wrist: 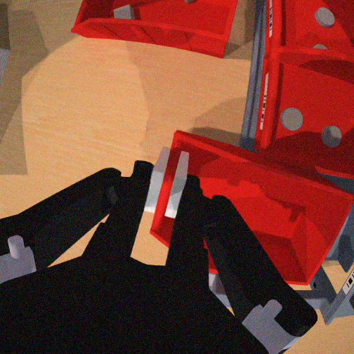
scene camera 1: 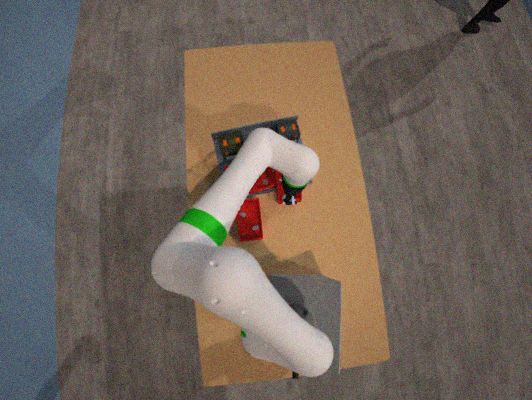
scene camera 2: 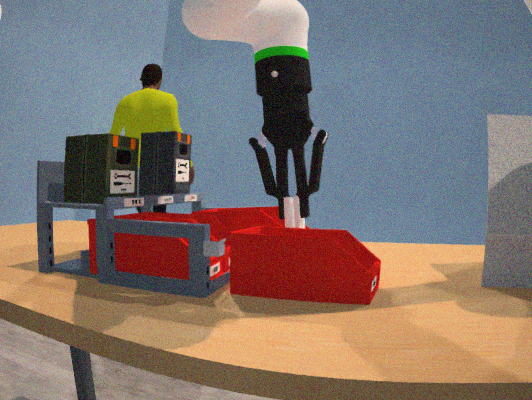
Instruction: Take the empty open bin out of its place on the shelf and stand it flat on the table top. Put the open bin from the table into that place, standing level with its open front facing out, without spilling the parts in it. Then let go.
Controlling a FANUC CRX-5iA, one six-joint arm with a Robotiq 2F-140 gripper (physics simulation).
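Places are measured from the arm's base along level axes (x ahead, y left, z up), in millimetres.
Where they show: gripper, fingertip midpoint: (scene camera 1: 285,201).
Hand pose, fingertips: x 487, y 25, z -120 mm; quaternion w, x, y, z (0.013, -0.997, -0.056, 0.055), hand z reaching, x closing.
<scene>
Things, the pixels of their top centre, and the offset from my fingertips.
- empty red open bin, top centre: (scene camera 2: 252,206) (scene camera 1: 288,179) 84 mm ahead, 10 mm right, 51 mm up
- green case, top centre: (scene camera 2: 103,137) (scene camera 1: 231,141) 211 mm ahead, 228 mm left, 154 mm up
- dark blue case, top centre: (scene camera 2: 166,133) (scene camera 1: 288,128) 262 mm ahead, 3 mm left, 179 mm up
My gripper (scene camera 1: 289,201) (scene camera 2: 295,212) (wrist: 172,163) is shut on the front wall of the empty red open bin (scene camera 1: 279,191) (wrist: 260,200). In the wrist view this bin is partly out past the shelf front and turned at an angle to the neighbouring bins; whether it still rests on the shelf is hard to tell. The other open bin (scene camera 1: 250,235) (scene camera 2: 300,265) (wrist: 155,31) stands on the table in front of the shelf, with grey parts in it. The low blue-grey shelf (scene camera 1: 255,123) (scene camera 2: 199,260) (wrist: 253,92) has the held bin's place at one end.
Red bins (scene camera 2: 150,255) (wrist: 280,120) with grey round parts stand in the shelf beside the held bin. A green case (scene camera 2: 92,170) and a dark blue case (scene camera 2: 159,162) stand on its upper level. A grey block (scene camera 1: 327,310) (scene camera 2: 510,210) stands near the arm's base.
</scene>
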